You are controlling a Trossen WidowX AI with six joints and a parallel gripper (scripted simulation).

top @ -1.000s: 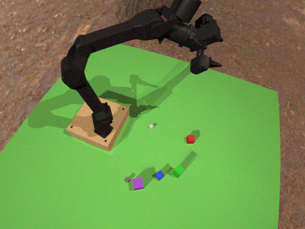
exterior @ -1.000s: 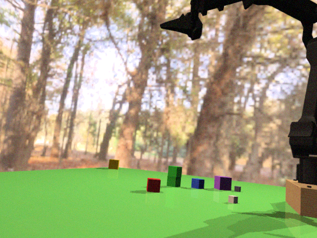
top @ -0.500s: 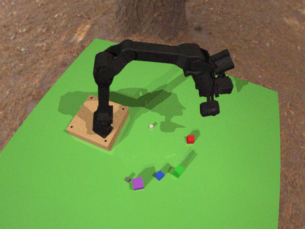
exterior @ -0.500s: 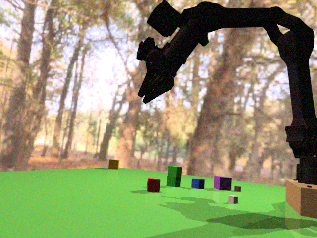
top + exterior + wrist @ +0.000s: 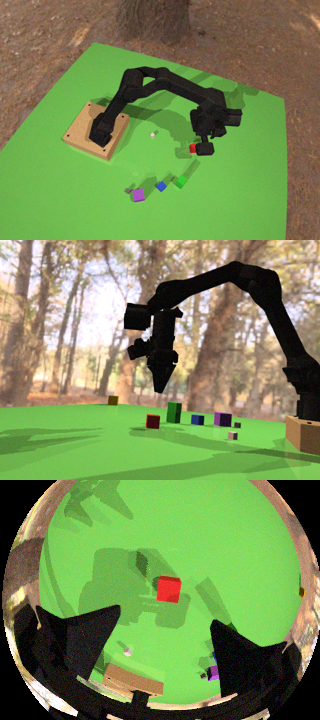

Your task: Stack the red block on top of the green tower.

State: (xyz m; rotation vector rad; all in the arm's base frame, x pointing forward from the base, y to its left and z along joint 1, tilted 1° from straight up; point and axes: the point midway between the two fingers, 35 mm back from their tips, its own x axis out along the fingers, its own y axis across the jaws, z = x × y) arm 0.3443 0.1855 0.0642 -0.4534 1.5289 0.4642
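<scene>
My gripper tip is now 7 cm above the red block. Also, from my gripper tip: blue block (22 cm to the right, 7 cm below, 3 cm behind); purple block (29 cm to the right, 9 cm behind, 7 cm below); small white cube (19 cm behind, 8 cm below, 3 cm to the right).
</scene>
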